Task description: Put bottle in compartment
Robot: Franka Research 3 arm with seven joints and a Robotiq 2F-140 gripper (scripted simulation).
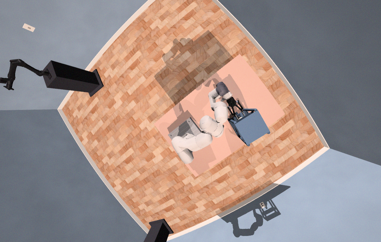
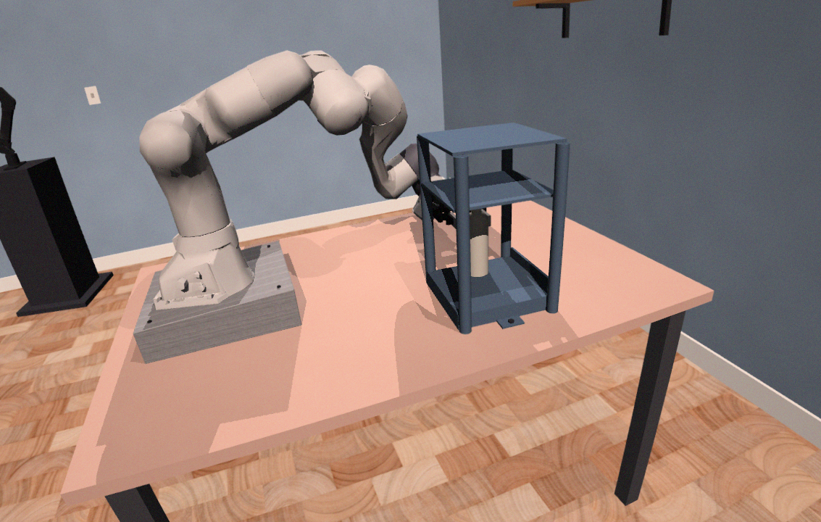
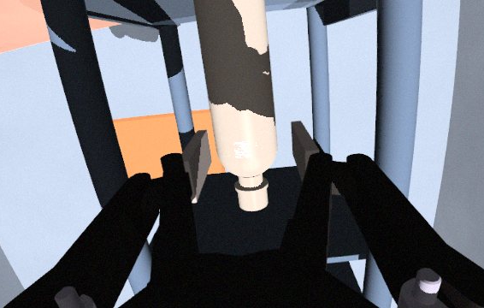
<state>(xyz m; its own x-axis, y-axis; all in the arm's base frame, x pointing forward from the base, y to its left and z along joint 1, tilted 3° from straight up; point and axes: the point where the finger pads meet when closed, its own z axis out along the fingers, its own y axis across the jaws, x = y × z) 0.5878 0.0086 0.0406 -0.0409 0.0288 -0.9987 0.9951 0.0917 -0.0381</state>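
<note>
Right now my hand is 5 cm to the left of the bottle. Also, from my hand: shelving unit 11 cm to the right, 3 cm above, 1 cm ahead.
</note>
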